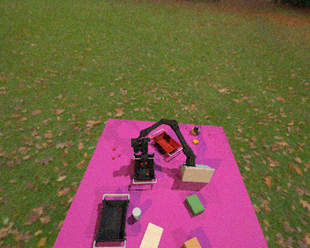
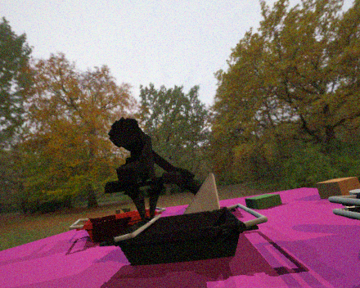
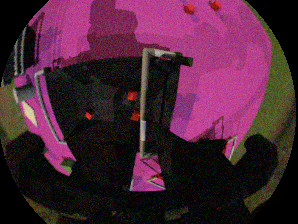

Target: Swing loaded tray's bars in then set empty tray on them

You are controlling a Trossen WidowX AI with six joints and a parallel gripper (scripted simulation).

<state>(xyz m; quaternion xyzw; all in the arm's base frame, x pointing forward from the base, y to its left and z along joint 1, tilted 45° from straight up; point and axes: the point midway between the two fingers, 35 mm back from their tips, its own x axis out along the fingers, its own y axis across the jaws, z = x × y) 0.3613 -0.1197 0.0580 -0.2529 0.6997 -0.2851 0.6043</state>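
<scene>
The red tray lies 210 mm behind my gripper tip, 190 mm to the right of it and 30 mm below it. Also, from my gripper tip: slab (30 mm behind, 580 mm to the left, 70 mm below); then green block (350 mm behind, 390 mm to the left, 50 mm below); then brown box (270 mm behind, 670 mm to the left, 40 mm below).
</scene>
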